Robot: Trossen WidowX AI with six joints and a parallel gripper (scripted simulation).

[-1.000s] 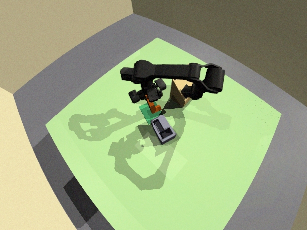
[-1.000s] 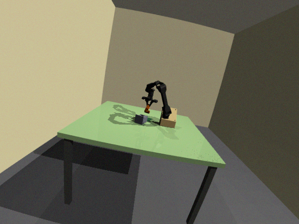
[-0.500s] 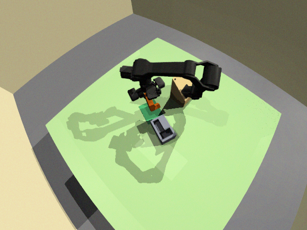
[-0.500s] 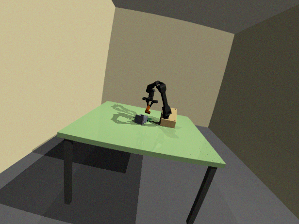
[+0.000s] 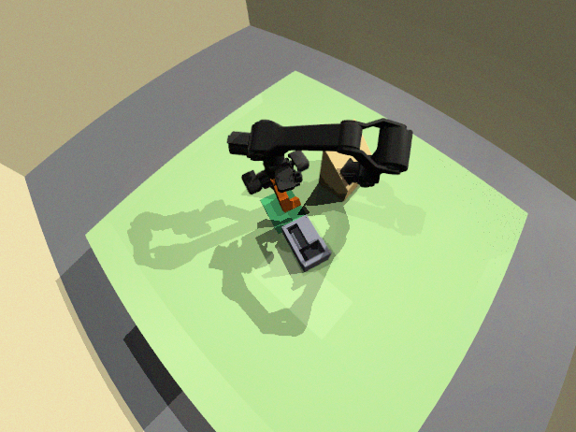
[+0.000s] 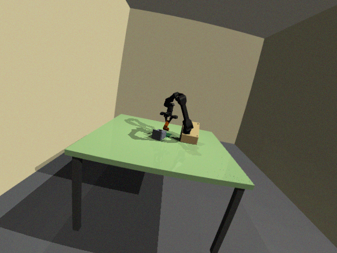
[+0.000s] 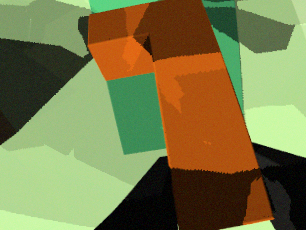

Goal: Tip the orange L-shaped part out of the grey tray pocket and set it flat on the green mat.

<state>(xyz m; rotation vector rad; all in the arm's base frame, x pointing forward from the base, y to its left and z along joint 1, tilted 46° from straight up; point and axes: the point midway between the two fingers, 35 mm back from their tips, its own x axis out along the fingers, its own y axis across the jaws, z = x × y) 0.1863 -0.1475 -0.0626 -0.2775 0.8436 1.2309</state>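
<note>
My gripper tip is 1 cm short of the dark green mat, 2 cm to the right of it and 14 cm above it. Also, from my gripper tip: orange L-shaped part: 3 cm to the left, 3 cm below.
</note>
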